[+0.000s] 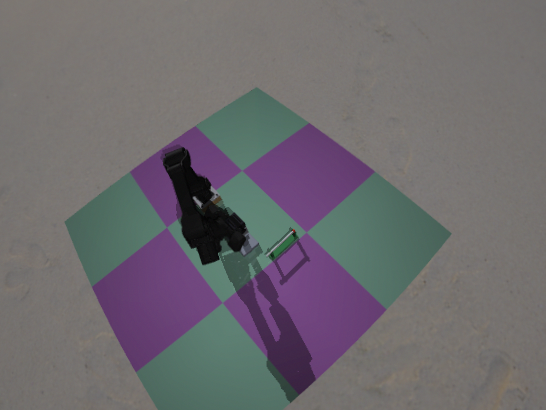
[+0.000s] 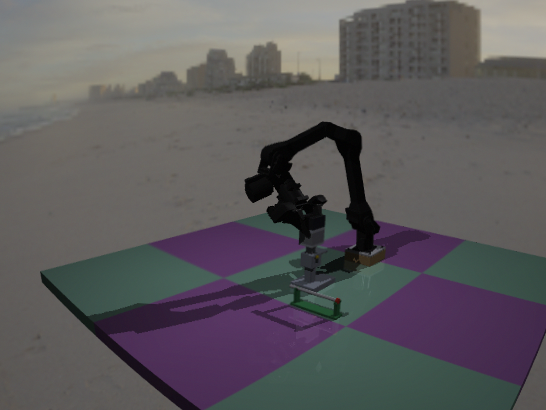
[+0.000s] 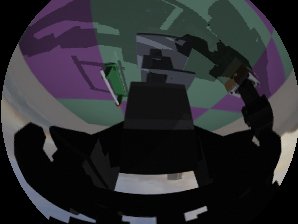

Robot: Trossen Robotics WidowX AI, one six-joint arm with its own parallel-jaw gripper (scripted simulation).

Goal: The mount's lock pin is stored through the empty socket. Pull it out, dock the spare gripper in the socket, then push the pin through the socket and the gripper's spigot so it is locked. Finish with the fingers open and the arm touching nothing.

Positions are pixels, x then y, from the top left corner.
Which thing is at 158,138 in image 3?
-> A spare gripper.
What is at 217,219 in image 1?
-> The gripper.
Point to a spare gripper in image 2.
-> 316,222
